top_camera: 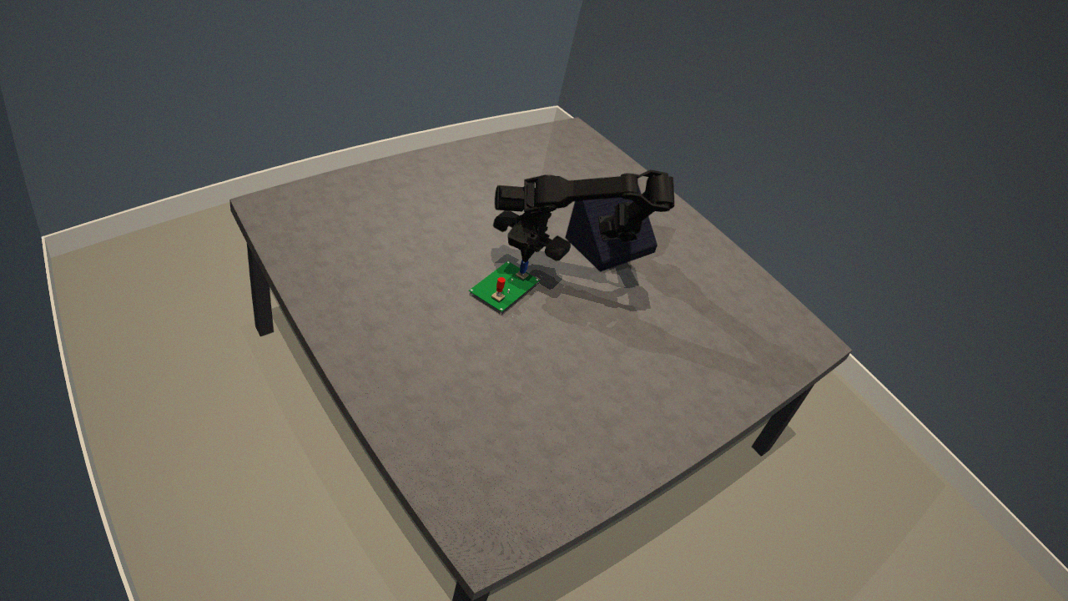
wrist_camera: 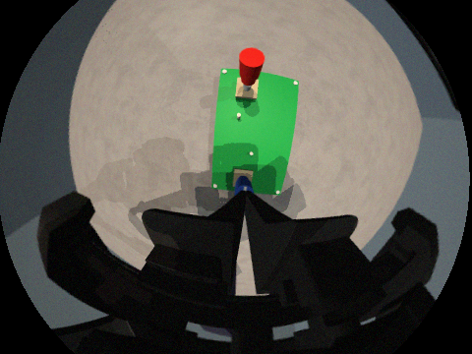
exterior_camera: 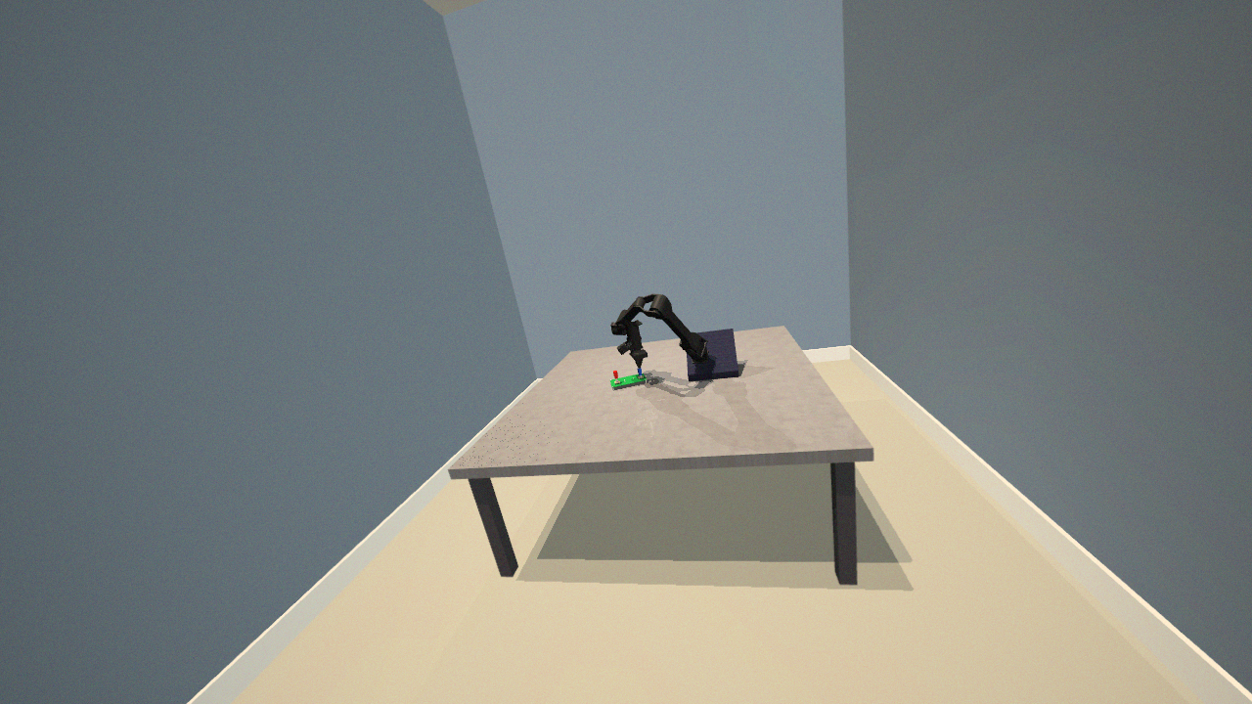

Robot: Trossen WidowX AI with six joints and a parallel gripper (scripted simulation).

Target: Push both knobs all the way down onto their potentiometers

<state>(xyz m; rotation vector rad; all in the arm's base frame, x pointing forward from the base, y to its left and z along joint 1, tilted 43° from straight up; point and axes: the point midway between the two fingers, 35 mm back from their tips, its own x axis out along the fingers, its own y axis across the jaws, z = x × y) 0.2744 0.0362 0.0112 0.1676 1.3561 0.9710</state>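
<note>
Right now my gripper tip is 1 cm above the blue knob. The rest, counted from my gripper tip: red knob: 10 cm ahead, 6 cm to the left, 1 cm below.
</note>
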